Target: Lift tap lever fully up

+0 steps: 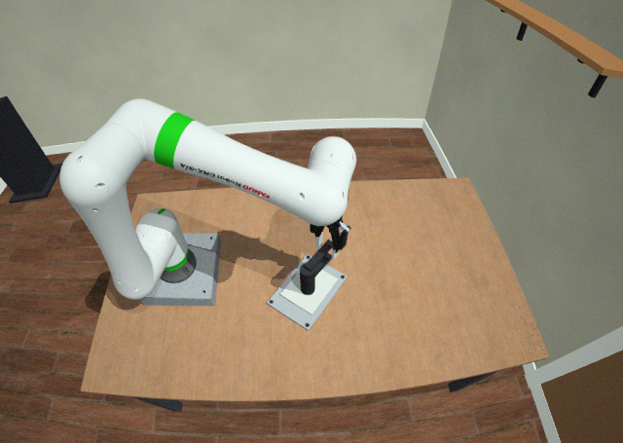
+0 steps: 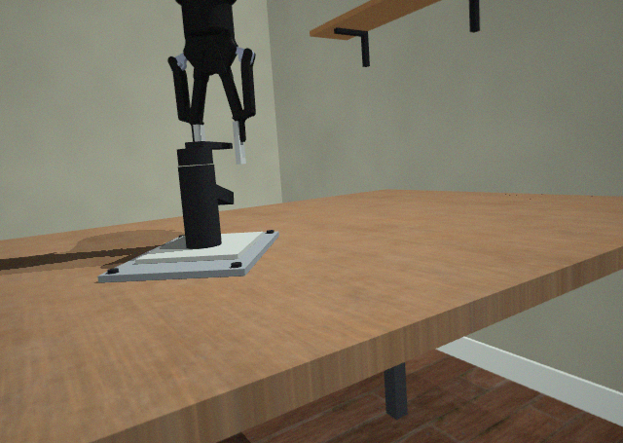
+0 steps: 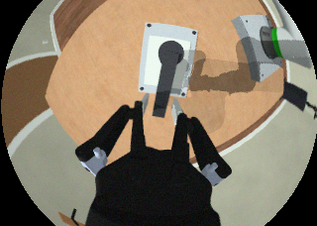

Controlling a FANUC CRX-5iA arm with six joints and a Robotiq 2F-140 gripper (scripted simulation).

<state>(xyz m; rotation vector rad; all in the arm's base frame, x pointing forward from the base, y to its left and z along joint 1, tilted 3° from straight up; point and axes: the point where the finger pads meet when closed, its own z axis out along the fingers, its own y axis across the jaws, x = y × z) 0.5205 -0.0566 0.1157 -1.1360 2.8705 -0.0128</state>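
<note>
The flat lever lies 30 mm to the right of my hand and 30 mm behind it. The rest, counted from my hand: black tap (50 mm to the right, 50 mm below, 50 mm behind).
</note>
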